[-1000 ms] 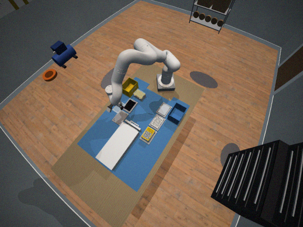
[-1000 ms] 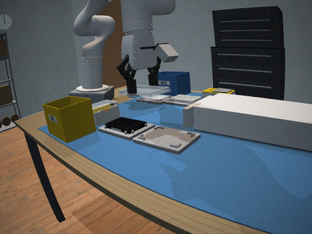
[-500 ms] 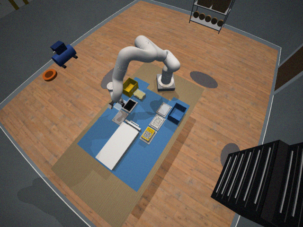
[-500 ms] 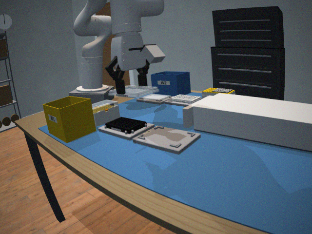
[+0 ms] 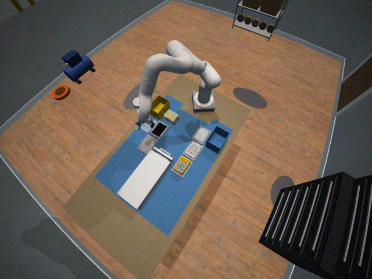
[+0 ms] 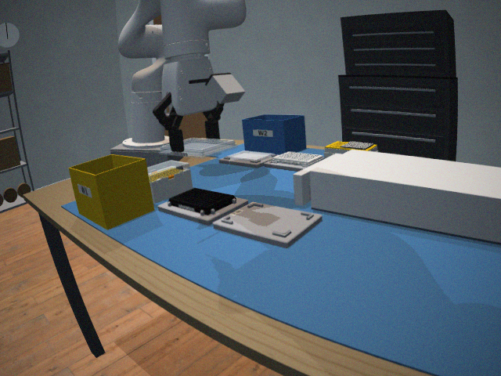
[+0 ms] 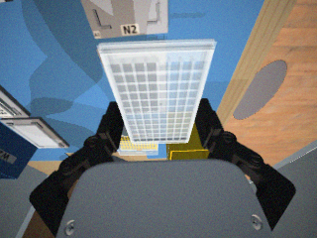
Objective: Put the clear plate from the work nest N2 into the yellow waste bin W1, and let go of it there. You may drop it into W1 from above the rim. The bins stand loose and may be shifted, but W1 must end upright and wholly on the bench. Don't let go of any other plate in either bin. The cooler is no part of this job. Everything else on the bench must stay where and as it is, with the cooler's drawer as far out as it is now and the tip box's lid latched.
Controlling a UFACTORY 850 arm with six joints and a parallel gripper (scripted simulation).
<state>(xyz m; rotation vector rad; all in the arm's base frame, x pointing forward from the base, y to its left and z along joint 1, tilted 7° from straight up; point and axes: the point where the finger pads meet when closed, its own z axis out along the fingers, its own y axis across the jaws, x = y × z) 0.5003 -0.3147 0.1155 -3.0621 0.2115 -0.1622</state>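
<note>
The yellow bin W1 is 250 mm behind my hand, 120 mm below it and 50 mm to the right of it. Also, from my hand: black plate: 140 mm below, 50 mm to the left, 50 mm behind; then grey work nest: 150 mm below, 120 mm ahead, 30 mm to the left; then clear plate: 10 mm below.
</note>
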